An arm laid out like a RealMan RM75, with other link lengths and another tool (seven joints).
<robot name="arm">
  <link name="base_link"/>
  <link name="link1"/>
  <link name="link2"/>
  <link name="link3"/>
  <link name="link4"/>
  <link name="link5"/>
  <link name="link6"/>
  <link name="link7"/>
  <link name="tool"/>
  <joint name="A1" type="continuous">
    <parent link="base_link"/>
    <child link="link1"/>
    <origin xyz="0 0 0.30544"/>
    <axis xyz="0 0 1"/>
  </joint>
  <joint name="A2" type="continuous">
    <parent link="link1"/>
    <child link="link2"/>
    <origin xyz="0 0 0"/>
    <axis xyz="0 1 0"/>
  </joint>
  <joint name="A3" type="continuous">
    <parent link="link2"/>
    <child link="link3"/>
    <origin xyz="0 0 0.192"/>
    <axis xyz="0 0 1"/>
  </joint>
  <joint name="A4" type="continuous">
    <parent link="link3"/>
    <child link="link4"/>
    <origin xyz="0 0 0"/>
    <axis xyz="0 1 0"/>
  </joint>
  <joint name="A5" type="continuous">
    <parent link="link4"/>
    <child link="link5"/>
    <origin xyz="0 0 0.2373"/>
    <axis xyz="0 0 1"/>
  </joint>
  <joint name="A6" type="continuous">
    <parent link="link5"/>
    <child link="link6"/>
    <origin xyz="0 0 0"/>
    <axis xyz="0 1 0"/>
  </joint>
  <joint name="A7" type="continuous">
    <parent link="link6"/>
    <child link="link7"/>
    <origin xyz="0 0 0.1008"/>
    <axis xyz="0 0 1"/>
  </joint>
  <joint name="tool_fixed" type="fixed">
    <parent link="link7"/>
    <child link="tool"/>
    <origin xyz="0.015 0.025 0.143" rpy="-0.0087 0 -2.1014"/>
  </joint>
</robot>
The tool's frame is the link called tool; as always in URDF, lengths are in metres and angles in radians. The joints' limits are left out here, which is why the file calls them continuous.
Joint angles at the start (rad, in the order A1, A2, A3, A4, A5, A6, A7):
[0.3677 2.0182 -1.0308 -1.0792 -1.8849 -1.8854 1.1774]
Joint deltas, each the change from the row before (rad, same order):
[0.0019 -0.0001 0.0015 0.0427 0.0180 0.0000 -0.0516]
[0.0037 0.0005 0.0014 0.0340 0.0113 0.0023 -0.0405]
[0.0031 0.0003 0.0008 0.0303 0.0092 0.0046 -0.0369]
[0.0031 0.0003 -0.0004 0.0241 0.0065 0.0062 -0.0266]
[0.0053 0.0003 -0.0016 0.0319 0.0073 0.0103 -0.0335]
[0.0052 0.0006 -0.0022 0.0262 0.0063 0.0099 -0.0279]
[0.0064 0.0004 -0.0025 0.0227 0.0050 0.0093 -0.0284]
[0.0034 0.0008 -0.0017 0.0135 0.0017 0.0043 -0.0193]
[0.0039 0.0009 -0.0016 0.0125 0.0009 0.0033 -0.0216]
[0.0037 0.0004 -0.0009 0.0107 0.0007 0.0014 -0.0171]
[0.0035 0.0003 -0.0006 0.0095 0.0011 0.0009 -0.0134]
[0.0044 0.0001 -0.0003 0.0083 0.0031 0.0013 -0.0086]
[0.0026 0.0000 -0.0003 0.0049 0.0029 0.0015 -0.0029]
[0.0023 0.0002 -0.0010 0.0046 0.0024 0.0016 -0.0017]
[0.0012 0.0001 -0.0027 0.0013 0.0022 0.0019 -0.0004]
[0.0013 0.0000 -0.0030 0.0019 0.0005 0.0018 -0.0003]
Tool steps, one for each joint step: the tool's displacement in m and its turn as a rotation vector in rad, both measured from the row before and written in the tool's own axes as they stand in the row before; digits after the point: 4 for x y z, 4 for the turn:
[-0.0025 0.0001 0.0033 0.0275 0.0177 -0.0199]
[-0.0015 0.0006 0.0029 0.0184 0.0139 -0.0161]
[-0.0014 0.0012 0.0026 0.0130 0.0133 -0.0146]
[-0.0010 0.0014 0.0023 0.0079 0.0102 -0.0091]
[-0.0013 0.0022 0.0033 0.0080 0.0121 -0.0109]
[-0.0008 0.0019 0.0030 0.0058 0.0099 -0.0099]
[-0.0004 0.0019 0.0029 0.0044 0.0073 -0.0142]
[-0.0008 0.0009 0.0018 0.0036 0.0029 -0.0100]
[-0.0008 0.0008 0.0018 0.0040 0.0016 -0.0134]
[-0.0007 0.0004 0.0014 0.0043 0.0010 -0.0105]
[-0.0004 0.0002 0.0012 0.0042 0.0013 -0.0078]
[0.0006 0.0001 0.0012 0.0040 0.0030 -0.0055]
[0.0006 0.0001 0.0007 0.0020 0.0028 -0.0013]
[0.0003 0.0000 0.0008 0.0020 0.0019 0.0000]
[0.0003 0.0000 0.0007 0.0009 0.0001 -0.0007]
[-0.0002 0.0001 0.0007 0.0008 -0.0018 0.0002]

